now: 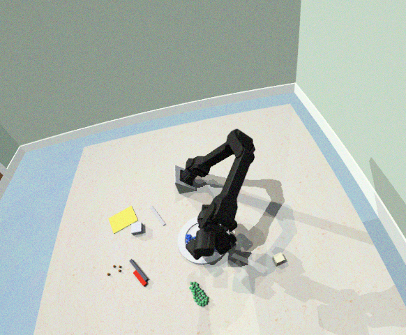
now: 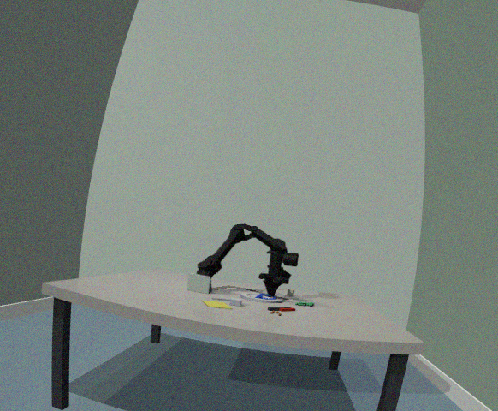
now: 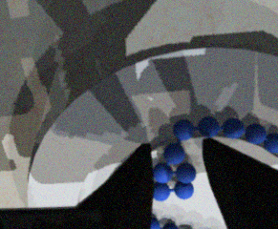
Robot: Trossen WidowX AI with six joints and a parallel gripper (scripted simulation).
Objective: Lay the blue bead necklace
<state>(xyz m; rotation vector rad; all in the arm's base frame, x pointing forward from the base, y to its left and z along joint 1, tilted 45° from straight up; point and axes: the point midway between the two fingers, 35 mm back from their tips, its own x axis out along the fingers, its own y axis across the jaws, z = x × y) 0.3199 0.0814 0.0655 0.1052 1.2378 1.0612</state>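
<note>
The round bead board lies 40 mm to the right of my gripper tip, 40 mm behind it and 10 mm below it. From my gripper tip the other things lie so: grey tool: 290 mm to the right, 90 mm ahead, 10 mm below; cream cube: 220 mm to the left, 80 mm ahead; stick: 240 mm to the right, 170 mm behind, 10 mm below.
</note>
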